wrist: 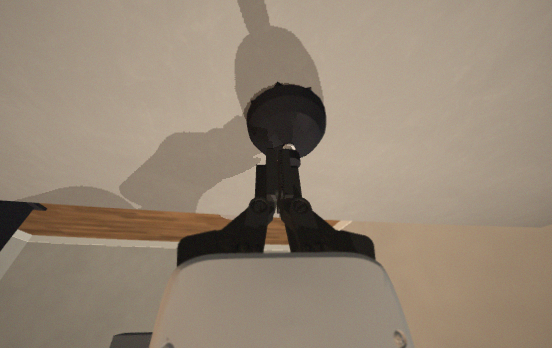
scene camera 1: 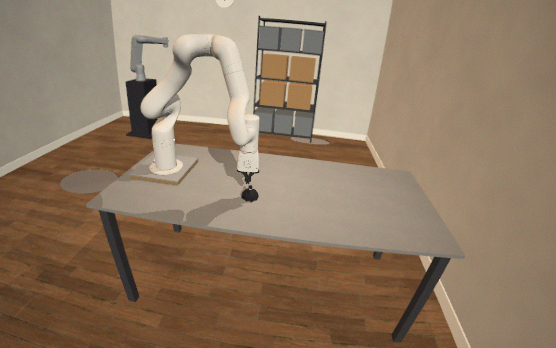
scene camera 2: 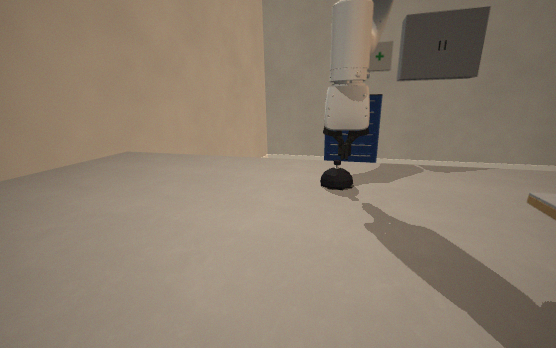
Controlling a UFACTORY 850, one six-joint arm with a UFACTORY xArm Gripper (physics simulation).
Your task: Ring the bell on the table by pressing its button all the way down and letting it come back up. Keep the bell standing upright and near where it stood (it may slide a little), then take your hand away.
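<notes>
A black dome-shaped bell (scene camera 1: 250,195) (scene camera 2: 336,179) (wrist: 287,115) stands upright on the grey table (scene camera 1: 350,200) (scene camera 2: 200,250). Its small black button (scene camera 2: 337,162) (wrist: 296,160) sits on top, with a short stretch of silver stem showing below it. My gripper (scene camera 1: 249,182) (scene camera 2: 344,158) (wrist: 275,160) is shut with nothing between the fingers and points down at the button. In scene camera 2 the fingertips are just above the button and slightly to its right. In the wrist view the fingers partly cover the button. Whether they touch it I cannot tell.
The arm's base stands on a square plate (scene camera 1: 187,167) at the table's back left. Behind the table are a shelf rack (scene camera 1: 321,65) with boxes and a second arm on a black pedestal (scene camera 1: 140,107). A blue panel (scene camera 2: 372,145) stands beyond the table.
</notes>
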